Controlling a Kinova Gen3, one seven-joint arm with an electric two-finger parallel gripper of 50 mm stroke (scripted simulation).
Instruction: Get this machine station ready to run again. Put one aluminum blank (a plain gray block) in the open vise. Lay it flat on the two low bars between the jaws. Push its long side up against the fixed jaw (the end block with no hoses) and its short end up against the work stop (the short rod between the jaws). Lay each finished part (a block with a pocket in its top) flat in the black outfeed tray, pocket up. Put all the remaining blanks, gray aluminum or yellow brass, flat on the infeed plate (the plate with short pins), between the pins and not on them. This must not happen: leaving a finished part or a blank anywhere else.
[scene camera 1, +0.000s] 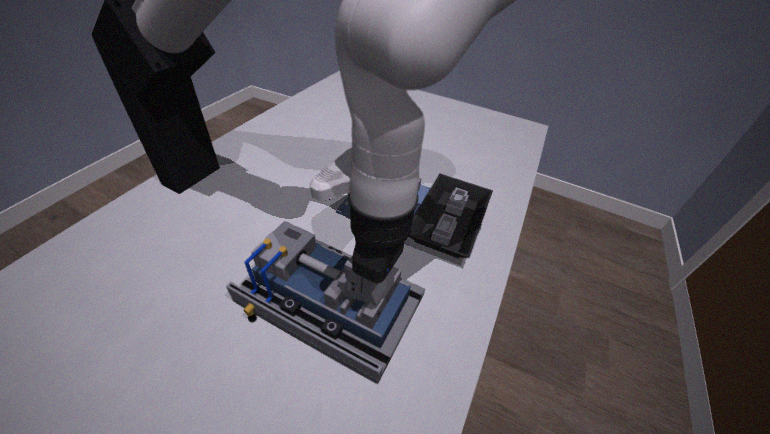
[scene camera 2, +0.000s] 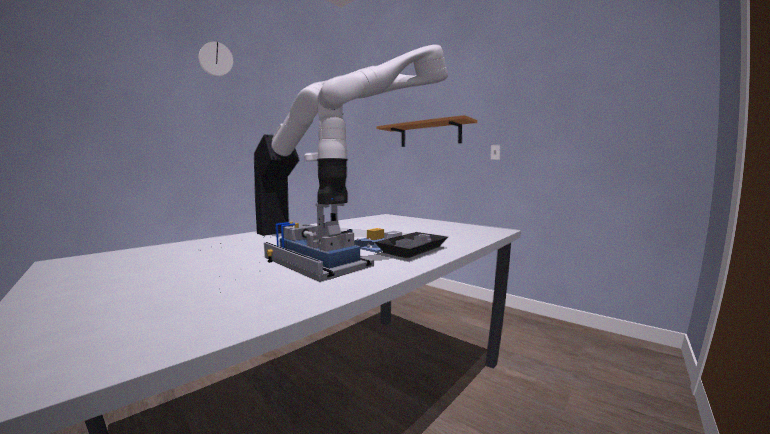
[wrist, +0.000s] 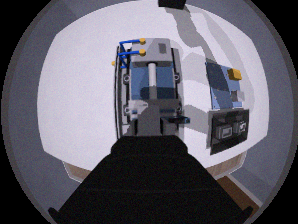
Labels:
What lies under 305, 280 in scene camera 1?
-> A vise.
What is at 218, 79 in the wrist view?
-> An infeed plate.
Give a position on a black outfeed tray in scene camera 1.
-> At 457, 238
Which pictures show the gripper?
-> Scene camera 1, scene camera 2 and the wrist view: all of them.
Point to the gripper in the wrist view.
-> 148, 124

